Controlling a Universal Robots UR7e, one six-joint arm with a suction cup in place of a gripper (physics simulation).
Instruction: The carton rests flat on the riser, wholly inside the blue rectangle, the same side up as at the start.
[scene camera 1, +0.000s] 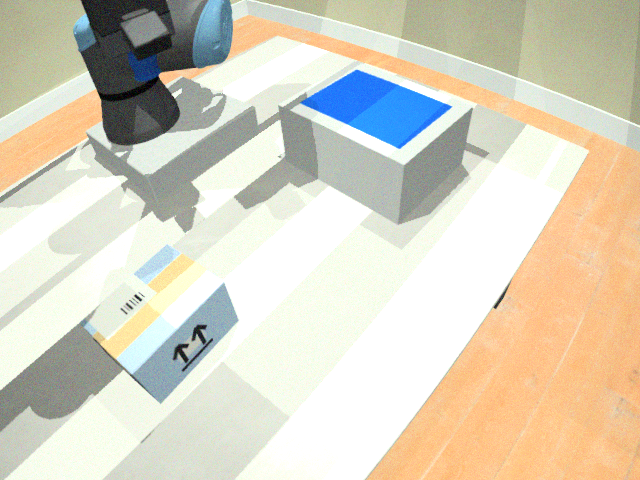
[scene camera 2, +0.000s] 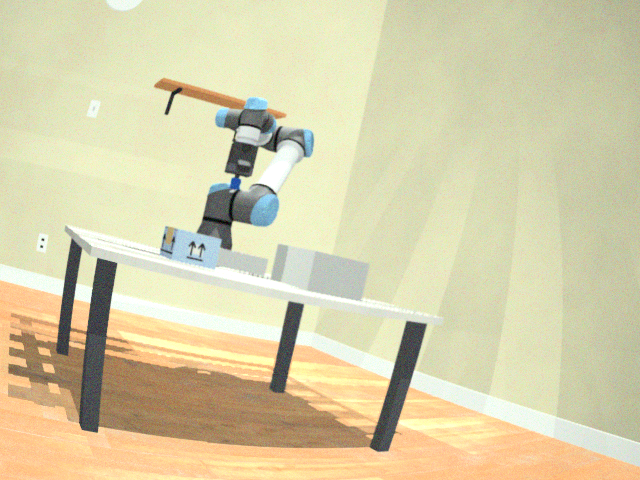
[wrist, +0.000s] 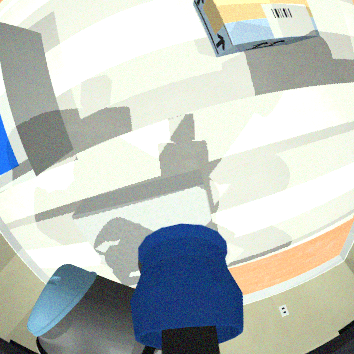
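Where they show: hand, tool point: (scene camera 1: 147, 74) (scene camera 2: 234, 188) (wrist: 182, 257); arm's base, link origin: (scene camera 1: 143, 122).
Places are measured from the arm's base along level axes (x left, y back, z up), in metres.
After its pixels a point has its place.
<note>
The light blue carton (scene camera 1: 178, 322) {x -0.130, y -0.487, z 0.030 m} (scene camera 2: 196, 250) {x -0.130, y -0.492, z -0.017 m} (wrist: 242, 32) {x -0.104, y -0.385, z 0.030 m} stands on the table, apart from the riser, with its arrows pointing up. Tan tape and a barcode label show on its top. The grey riser (scene camera 1: 351, 162) {x 0.205, y -0.386, z 0.017 m} (scene camera 2: 336, 276) {x 0.310, y -0.462, z 0.001 m} (wrist: 30, 80) {x 0.203, y -0.371, z 0.000 m} bears the blue rectangle (scene camera 1: 377, 105) {x 0.297, y -0.343, z 0.061 m} (wrist: 6, 150) {x 0.225, y -0.277, z 0.061 m} on its top; no carton stands on it. The rectangle does not show in scene camera 2. My gripper, a blue suction cup (scene camera 1: 144, 69) (scene camera 2: 235, 183) (wrist: 182, 232), is open and holds nothing. It hangs high near the arm's base, away from the carton.
The arm's base stands on a low grey block (scene camera 1: 201, 139) {x 0.062, y -0.145, z 0.001 m} (scene camera 2: 245, 262) {x 0.106, y -0.140, z -0.026 m} (wrist: 175, 202) {x -0.010, y -0.143, z 0.001 m} at the table's back. The white table (scene camera 1: 330, 310) {x 0.046, y -0.534, z -0.059 m} (scene camera 2: 155, 263) {x -0.268, y -0.772, z -0.063 m} bears striped shadows. A wooden shelf (scene camera 2: 201, 94) is on the wall behind the arm.
</note>
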